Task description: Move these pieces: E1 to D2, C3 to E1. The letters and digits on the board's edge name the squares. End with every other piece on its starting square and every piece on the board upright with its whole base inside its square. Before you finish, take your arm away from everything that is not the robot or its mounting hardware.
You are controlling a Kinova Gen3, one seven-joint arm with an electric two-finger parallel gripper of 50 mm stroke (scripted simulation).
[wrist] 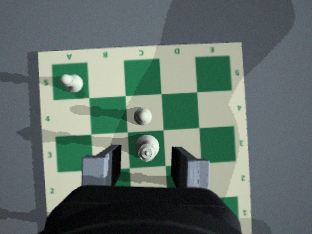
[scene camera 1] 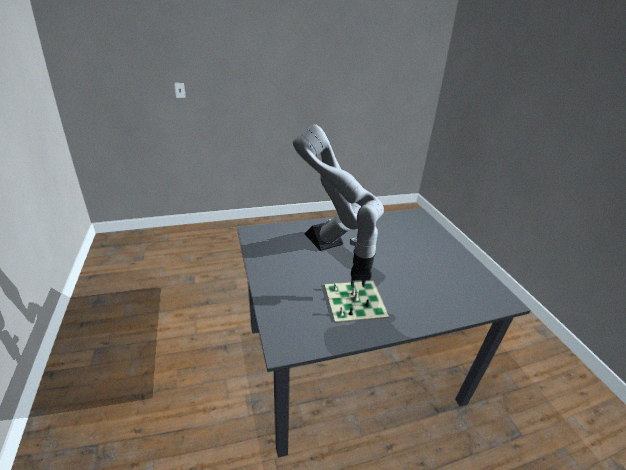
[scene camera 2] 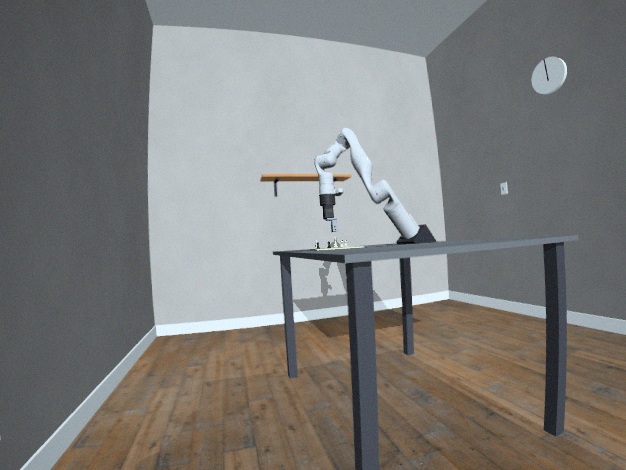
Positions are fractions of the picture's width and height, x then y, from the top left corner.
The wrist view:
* gripper: 0.47, 0.69
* chessboard: 0.63, 0.40
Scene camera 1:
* chessboard: 0.55, 0.63
